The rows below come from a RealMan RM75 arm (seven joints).
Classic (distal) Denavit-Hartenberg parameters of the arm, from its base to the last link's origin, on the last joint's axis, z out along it. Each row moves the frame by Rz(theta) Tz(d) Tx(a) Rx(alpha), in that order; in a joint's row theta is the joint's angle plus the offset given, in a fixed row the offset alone. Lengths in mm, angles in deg.
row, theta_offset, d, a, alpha
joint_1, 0, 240.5, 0, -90
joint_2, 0, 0, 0, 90
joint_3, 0, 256, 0, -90
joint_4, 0, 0, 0, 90
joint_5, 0, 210, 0, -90
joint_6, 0, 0, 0, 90
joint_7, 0, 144, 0, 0
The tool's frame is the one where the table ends.
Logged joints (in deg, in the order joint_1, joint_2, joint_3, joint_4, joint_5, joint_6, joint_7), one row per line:
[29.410, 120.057, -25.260, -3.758, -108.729, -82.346, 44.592]
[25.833, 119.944, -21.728, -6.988, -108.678, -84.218, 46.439]
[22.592, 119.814, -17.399, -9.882, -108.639, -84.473, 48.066]
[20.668, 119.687, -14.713, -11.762, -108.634, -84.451, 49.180]
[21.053, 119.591, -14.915, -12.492, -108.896, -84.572, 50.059]
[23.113, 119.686, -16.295, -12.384, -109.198, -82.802, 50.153]
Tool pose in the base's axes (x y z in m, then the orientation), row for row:
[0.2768, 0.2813, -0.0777, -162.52, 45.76, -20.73]
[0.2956, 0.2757, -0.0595, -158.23, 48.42, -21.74]
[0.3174, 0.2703, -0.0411, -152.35, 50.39, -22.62]
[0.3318, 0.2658, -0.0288, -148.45, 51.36, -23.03]
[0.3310, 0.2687, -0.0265, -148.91, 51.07, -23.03]
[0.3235, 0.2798, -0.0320, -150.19, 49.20, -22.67]
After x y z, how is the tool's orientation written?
As angles about the fixed x, y, z axes (roll, pitch, yaw), in degrees.
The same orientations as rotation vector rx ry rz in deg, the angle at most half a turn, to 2 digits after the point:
[-141.25, 35.42, 56.30]
[-135.28, 38.31, 56.77]
[-128.45, 41.52, 55.39]
[-124.23, 43.39, 54.08]
[-124.81, 43.18, 54.02]
[-127.30, 42.06, 52.78]

